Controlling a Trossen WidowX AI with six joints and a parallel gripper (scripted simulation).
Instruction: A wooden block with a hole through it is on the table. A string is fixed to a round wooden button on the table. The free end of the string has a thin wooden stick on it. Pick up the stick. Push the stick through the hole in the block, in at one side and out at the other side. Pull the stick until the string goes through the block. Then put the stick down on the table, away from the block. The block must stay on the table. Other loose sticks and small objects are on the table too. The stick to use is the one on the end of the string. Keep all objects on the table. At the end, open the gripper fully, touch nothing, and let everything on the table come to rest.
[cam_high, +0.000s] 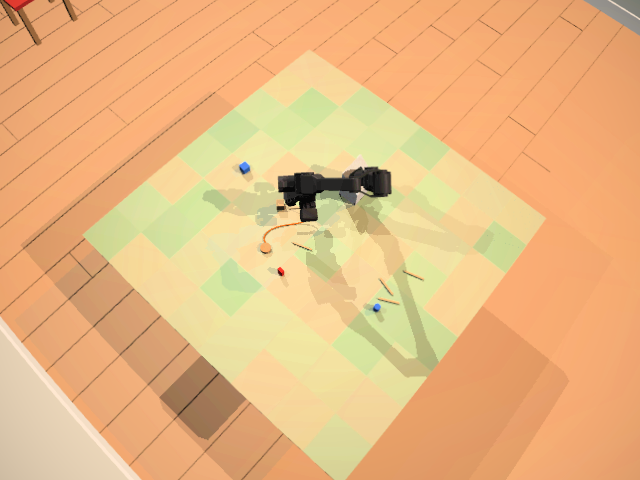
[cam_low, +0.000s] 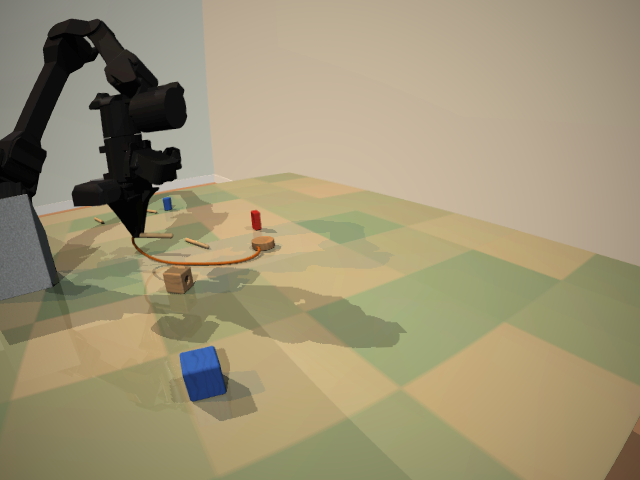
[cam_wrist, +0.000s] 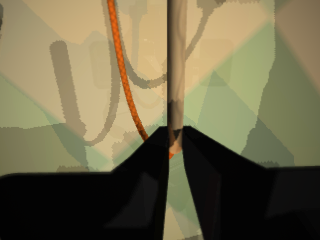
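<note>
Now: the wooden block 100 mm to the right of my gripper tip, 50 mm below it and 50 mm ahead of it. Round my gripper tip: round wooden button: 210 mm ahead, 50 mm below; then thin wooden stick: 10 mm to the right, 10 mm ahead; then red piece: 230 mm ahead, 110 mm to the left, 40 mm below.
</note>
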